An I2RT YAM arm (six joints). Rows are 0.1 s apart.
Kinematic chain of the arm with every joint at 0, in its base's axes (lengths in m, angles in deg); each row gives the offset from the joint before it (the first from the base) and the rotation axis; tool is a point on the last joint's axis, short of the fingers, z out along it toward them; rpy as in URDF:
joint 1: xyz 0 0 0.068 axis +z
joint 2: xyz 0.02 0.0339 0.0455 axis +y
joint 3: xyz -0.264 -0.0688 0 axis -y
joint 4: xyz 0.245 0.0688 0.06 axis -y
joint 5: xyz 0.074 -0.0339 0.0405 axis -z
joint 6: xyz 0.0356 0 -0.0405 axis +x
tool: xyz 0 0 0 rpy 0 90 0
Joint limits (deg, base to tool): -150..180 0..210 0..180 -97..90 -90..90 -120..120
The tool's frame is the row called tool.
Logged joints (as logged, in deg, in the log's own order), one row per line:
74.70, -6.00, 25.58, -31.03, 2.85, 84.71
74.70, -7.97, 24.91, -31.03, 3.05, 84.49
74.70, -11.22, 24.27, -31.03, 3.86, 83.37
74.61, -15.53, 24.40, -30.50, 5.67, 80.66
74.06, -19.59, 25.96, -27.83, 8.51, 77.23
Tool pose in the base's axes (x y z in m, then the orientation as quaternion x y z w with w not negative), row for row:
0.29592, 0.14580, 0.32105, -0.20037, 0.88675, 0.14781, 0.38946
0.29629, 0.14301, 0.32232, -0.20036, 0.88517, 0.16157, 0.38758
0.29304, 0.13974, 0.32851, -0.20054, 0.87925, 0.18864, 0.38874
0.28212, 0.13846, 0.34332, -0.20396, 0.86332, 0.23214, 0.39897
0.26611, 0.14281, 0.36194, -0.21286, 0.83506, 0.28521, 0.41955
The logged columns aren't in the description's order. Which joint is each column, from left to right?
Columns, left to right: joint 3, joint 5, joint 1, joint 4, joint 6, joint 2.
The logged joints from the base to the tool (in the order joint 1, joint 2, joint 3, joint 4, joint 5, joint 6), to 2 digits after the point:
25.58, 84.71, 74.70, -31.03, -6.00, 2.85
24.91, 84.49, 74.70, -31.03, -7.97, 3.05
24.27, 83.37, 74.70, -31.03, -11.22, 3.86
24.40, 80.66, 74.61, -30.50, -15.53, 5.67
25.96, 77.23, 74.06, -27.83, -19.59, 8.51

